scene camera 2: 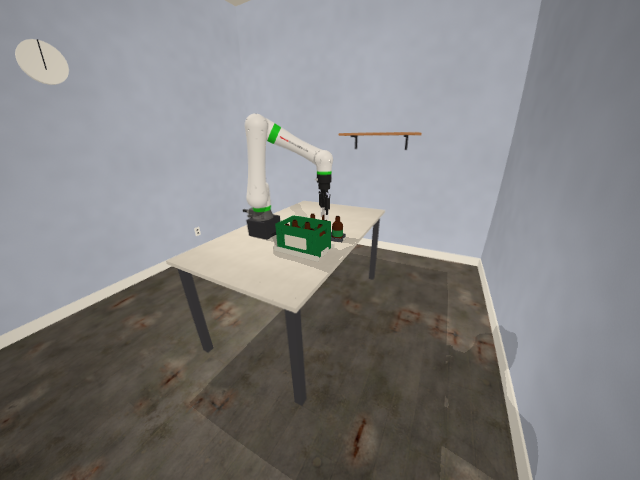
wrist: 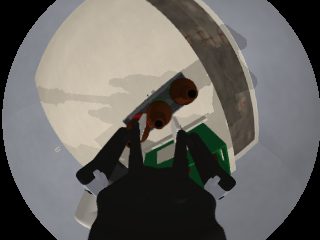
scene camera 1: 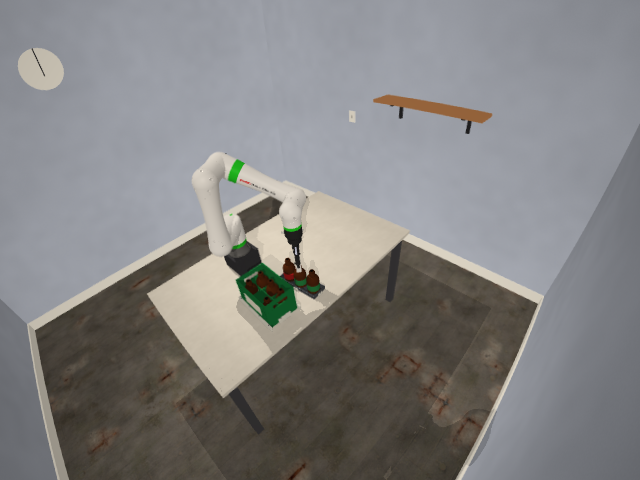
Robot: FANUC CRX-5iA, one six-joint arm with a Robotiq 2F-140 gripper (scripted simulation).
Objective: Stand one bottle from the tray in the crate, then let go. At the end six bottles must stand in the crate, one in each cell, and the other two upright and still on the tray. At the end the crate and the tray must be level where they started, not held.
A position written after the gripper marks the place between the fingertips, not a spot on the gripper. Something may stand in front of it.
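Observation:
A green crate (scene camera 1: 271, 315) is in the scene, and the wrist view shows the green crate (wrist: 214, 143) as well. The gripper (wrist: 158, 120) is in view too.

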